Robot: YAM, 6 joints.
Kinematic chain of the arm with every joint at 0, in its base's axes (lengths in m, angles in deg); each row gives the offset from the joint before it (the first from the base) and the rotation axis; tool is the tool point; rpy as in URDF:
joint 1: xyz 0 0 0.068 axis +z
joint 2: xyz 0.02 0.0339 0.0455 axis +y
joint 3: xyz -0.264 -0.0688 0 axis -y
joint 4: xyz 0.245 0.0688 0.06 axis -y
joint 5: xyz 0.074 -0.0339 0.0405 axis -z
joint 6: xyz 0.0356 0 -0.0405 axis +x
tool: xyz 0 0 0 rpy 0 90 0
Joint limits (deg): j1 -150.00..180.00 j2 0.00..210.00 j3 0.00..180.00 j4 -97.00..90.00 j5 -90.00..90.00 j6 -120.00..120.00
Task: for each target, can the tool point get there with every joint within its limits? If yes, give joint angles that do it. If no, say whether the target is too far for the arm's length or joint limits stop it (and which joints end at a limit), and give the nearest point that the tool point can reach.
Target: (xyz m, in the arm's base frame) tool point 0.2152 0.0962 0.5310
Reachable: yes | joints 20.25 68.46 87.24 1.24 -26.32 -47.86
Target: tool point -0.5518 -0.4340 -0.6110
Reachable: no: too far | nearest point -0.3683 -0.2896 -0.3059 | short by 0.384 m
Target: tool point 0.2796 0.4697 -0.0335
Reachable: yes | joints 59.10 162.13 102.97 32.93 -2.06 35.30
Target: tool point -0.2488 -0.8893 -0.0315
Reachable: no: too far | nearest point -0.1719 -0.6143 0.0143 | short by 0.289 m
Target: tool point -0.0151 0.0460 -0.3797
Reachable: no: joint limits stop it (at a limit: joint 2) | nearest point -0.0228 0.0696 -0.3350 | short by 0.051 m
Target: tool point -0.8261 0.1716 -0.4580
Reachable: no: too far | nearest point -0.5284 0.1098 -0.2335 | short by 0.378 m
